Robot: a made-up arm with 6 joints. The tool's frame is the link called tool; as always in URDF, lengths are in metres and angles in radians. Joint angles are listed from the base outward. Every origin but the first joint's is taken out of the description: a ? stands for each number. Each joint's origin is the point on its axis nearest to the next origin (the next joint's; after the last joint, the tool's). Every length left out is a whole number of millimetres.
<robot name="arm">
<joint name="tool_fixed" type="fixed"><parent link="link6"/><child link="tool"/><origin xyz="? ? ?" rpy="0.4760 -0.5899 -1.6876"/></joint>
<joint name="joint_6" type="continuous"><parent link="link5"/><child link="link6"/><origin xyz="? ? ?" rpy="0.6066 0.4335 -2.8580"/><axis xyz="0 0 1"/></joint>
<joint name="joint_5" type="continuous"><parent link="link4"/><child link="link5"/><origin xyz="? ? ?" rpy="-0.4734 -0.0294 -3.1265"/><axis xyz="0 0 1"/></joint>
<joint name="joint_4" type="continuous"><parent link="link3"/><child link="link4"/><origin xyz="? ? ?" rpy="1.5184 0.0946 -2.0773"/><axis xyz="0 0 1"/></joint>
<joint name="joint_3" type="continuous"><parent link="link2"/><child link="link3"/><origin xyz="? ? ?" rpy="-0.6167 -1.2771 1.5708"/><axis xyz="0 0 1"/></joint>
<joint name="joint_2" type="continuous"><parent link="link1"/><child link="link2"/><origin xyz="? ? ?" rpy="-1.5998 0.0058 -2.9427"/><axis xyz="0 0 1"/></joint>
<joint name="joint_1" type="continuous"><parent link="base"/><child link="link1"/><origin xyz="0.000 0.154 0.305" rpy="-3.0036 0.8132 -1.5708"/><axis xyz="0 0 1"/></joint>
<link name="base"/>
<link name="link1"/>
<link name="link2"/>
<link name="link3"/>
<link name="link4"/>
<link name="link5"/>
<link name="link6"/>
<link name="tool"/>
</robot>
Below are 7 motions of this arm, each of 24 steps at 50 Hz.
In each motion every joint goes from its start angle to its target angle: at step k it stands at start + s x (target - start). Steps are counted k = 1, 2, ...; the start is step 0. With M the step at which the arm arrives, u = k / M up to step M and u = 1 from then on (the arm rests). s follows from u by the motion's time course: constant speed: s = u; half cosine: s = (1 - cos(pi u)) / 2; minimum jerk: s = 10 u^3 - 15 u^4 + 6 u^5.
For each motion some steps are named. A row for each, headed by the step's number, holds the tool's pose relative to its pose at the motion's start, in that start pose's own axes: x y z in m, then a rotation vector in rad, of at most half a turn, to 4 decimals.
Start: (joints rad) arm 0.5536 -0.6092 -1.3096 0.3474 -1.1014 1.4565
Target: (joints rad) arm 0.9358 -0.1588 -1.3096 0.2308 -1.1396 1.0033
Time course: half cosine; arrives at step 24
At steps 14, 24:
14: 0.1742 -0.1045 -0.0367 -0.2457 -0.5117 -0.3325
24: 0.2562 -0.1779 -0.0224 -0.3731 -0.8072 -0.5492

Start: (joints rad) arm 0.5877 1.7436 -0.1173 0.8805 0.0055 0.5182
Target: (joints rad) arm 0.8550 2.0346 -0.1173 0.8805 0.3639 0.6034
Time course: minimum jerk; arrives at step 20
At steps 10, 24:
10: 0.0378 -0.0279 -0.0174 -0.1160 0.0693 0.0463
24: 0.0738 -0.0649 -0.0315 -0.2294 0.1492 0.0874

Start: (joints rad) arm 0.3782 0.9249 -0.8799 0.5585 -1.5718 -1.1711
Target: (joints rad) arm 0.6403 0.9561 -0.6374 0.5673 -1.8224 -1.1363
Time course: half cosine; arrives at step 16
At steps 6, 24:
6: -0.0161 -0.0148 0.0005 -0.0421 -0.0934 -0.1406
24: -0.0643 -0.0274 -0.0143 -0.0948 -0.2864 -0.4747

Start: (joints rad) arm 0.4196 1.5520 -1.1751 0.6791 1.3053 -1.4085
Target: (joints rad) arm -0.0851 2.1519 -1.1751 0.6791 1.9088 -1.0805
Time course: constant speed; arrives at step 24
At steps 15, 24:
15: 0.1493 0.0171 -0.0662 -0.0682 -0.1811 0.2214
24: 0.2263 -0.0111 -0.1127 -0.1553 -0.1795 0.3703

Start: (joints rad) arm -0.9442 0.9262 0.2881 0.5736 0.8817 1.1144
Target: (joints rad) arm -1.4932 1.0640 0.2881 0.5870 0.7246 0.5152
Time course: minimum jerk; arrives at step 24
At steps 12, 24:
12: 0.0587 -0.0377 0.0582 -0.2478 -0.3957 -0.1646
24: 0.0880 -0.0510 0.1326 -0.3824 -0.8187 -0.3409

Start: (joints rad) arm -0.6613 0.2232 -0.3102 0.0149 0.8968 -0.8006
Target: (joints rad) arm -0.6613 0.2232 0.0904 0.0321 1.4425 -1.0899
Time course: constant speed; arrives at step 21
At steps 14, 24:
14: 0.0644 -0.0086 -0.0281 -0.1579 -0.0619 0.2164
24: 0.0871 -0.0036 -0.0483 -0.2101 -0.0768 0.3255

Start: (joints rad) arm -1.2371 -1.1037 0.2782 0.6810 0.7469 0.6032
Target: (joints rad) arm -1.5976 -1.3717 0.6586 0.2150 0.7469 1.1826
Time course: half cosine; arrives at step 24
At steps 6, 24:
6: -0.0196 0.0013 -0.0097 0.0351 0.0587 -0.0102
24: -0.1289 0.0046 -0.0274 0.2029 0.3095 -0.1516

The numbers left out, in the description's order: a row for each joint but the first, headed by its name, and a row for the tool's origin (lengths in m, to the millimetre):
tool: 0.023 -0.158 0.000
joint_6: 0.230 -0.097 0.000
joint_5: 0.172 0.118 0.000
joint_4: 0.096 -0.064 0.000
joint_3: -0.167 -0.041 0.000
joint_2: -0.070 0.041 0.000

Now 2 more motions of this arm.
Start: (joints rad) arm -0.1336 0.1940 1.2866 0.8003 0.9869 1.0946
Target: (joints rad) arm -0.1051 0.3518 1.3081 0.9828 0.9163 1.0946
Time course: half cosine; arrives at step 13
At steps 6, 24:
6: 0.0123 0.0265 -0.0066 0.0620 0.0032 0.0317
24: 0.0264 0.0611 -0.0114 0.1374 0.0069 0.0757

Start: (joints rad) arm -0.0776 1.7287 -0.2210 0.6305 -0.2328 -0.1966
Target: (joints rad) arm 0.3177 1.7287 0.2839 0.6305 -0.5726 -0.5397
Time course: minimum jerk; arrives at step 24
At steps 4, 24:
4: -0.0029 -0.0080 0.0001 -0.0353 -0.0045 -0.0210
24: -0.1081 -0.1472 0.0744 -0.9780 -0.3350 -0.6325

